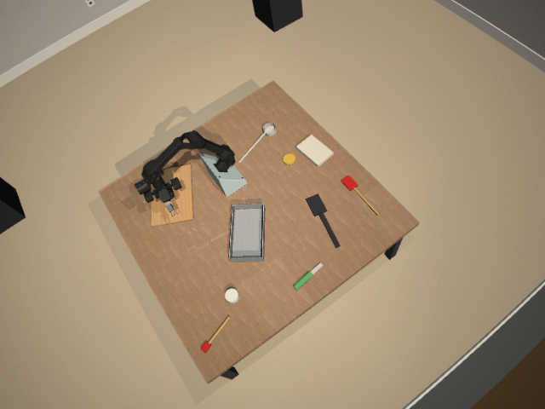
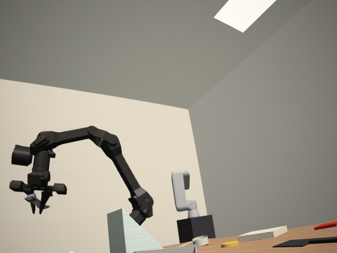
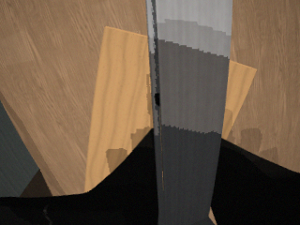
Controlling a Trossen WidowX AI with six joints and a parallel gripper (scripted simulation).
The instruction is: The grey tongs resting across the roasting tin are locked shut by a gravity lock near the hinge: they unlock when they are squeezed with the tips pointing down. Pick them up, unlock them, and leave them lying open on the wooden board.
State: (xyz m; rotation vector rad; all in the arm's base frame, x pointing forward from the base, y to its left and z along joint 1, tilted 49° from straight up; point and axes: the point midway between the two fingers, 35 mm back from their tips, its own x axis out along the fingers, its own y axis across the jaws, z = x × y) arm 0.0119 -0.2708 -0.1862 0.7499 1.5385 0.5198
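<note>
Now: gripper tip 130 mm past the wooden board, 20 mm to the right of it and 170 mm above it. Also, from my gripper tip: green-handled tool 710 mm ahead, 370 mm to the left, 170 mm below; grey roasting tin 350 mm ahead, 250 mm to the left, 150 mm below; black spatula 500 mm ahead, 610 mm to the left, 180 mm below.
</note>
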